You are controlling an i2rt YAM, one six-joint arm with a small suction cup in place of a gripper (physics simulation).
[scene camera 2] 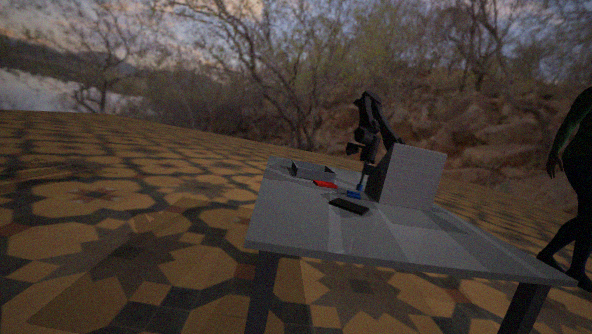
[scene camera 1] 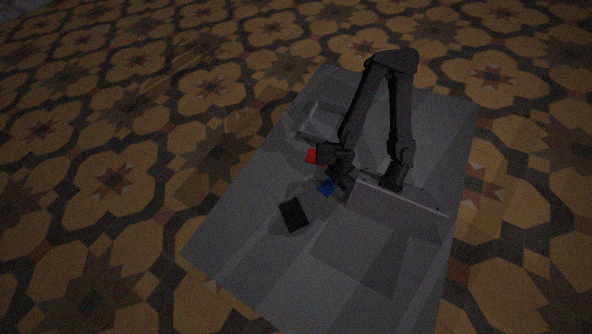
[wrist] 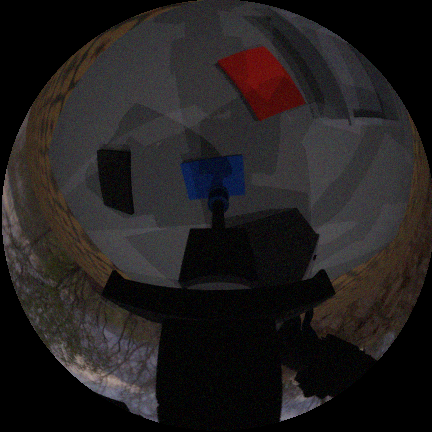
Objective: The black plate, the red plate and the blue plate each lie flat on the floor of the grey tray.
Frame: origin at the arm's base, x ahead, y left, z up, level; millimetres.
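Seen in the pictures: hand, tool point: [scene camera 2: 358, 190] [scene camera 1: 333, 185] [wrist: 217, 194]; arm's base, link origin: [scene camera 2: 402, 165] [scene camera 1: 390, 183] [wrist: 273, 337].
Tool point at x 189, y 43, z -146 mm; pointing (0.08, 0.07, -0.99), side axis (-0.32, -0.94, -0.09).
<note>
Offsets run from my tool point to a thing's top centre. Level surfaces: height alone.
The blue plate @(dx +18, dy +3, dz -20 mm) [scene camera 1: 326, 187] [scene camera 2: 353, 193] [wrist: 212, 176] lies flat on the table. My suction cup [wrist: 217, 200] [scene camera 2: 360, 185] [scene camera 1: 336, 179] hangs low over its near edge, a little above it, and holds nothing. The red plate @(dx +136, dy -105, dz -19 mm) [scene camera 1: 310, 156] [scene camera 2: 324, 183] [wrist: 261, 81] lies on the table just outside the grey tray @(dx +188, dy -305, dz +21 mm) [scene camera 1: 311, 120] [scene camera 2: 312, 170] [wrist: 342, 100]. The black plate @(dx +84, dy +193, dz -20 mm) [scene camera 1: 293, 214] [scene camera 2: 348, 205] [wrist: 116, 181] lies further out on the table. The tray's floor shows no plate in it.
A tall grey box [scene camera 1: 395, 205] [scene camera 2: 410, 175] stands at the arm's base, right beside the blue plate. The grey table @(dz -29 mm) [scene camera 1: 331, 266] [scene camera 2: 314, 232] stands on a patterned tile floor. A dark figure [scene camera 2: 575, 178] is at the right edge of the second scene view.
</note>
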